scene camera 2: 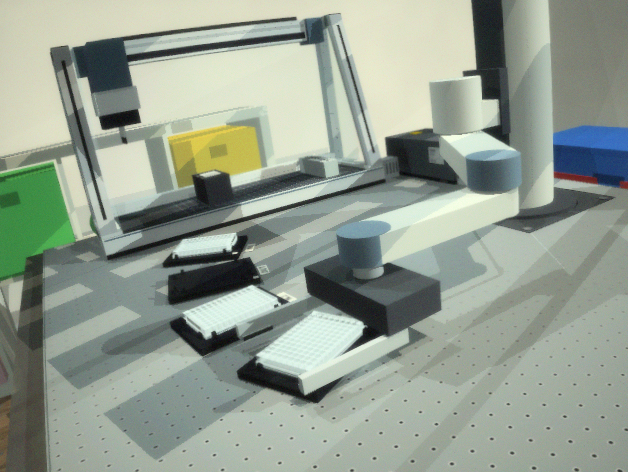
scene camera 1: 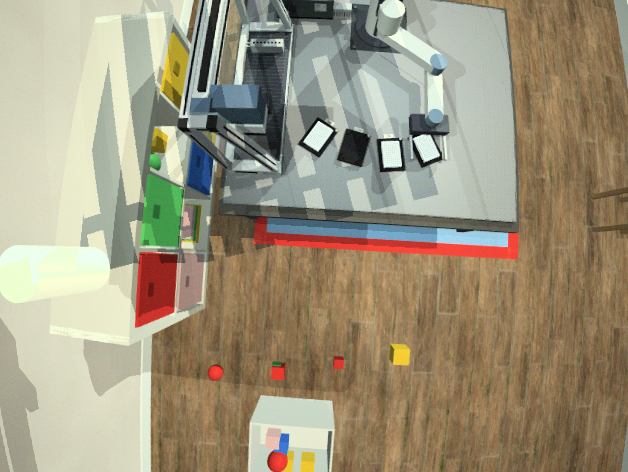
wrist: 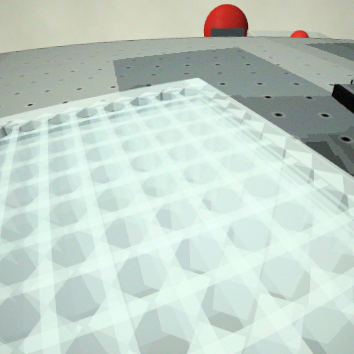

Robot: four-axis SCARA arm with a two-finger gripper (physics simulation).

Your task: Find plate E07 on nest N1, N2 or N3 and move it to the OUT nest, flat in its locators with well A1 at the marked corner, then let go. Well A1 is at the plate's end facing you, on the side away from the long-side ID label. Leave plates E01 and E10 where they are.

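Places are measured from the arm's base along level axes (x right, y up, z back), in centimetres.
Pixels of known places: gripper, fingertip midpoint: (scene camera 2: 265,355) (scene camera 1: 428,159) (wrist: 154,73); arm's base at its link origin: (scene camera 2: 519,207).
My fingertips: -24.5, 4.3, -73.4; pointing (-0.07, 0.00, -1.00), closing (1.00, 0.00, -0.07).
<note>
For each thing: its top centre in the pictures, then the offset to it from my fingertips, as dx, dy, dz. "pt": a spot on its surface instead. Level surfaces: height alone.
- black nest at its top centre: (scene camera 2: 210,271) (scene camera 1: 354,146) +35.8, -0.9, +4.1
- dark block at a spot on its surface: (scene camera 2: 213,186) pt +76.1, +6.5, +19.1
- table at its surface level: dy -3.0
- black box at a spot on its surface: (scene camera 2: 418,156) (scene camera 1: 305,8) pt +63.7, +3.5, +76.9
Three white well plates sit on black nests: one at the right (scene camera 1: 426,148) (scene camera 2: 310,342) (wrist: 150,215), one beside it (scene camera 1: 391,153) (scene camera 2: 230,310) and one at the far left (scene camera 1: 318,136) (scene camera 2: 205,245). Their ID labels cannot be read. The black nest (scene camera 1: 353,147) (scene camera 2: 213,280) between the far-left and middle plates holds no plate. My gripper (scene camera 1: 429,156) (scene camera 2: 271,358) is open and low over the rightmost plate, one finger along each long side. In scene camera 1 this plate looks turned relative to the fingers. The far finger lies between it and its neighbour. No fingers show in the wrist view.
The neighbouring plate and nest stand close to the far finger. A gantry frame (scene camera 2: 340,76) with a dark block (scene camera 2: 213,186) on its deck stands on the left of the table (scene camera 1: 472,187). A black box (scene camera 1: 309,9) (scene camera 2: 418,156) is near the arm's base.
</note>
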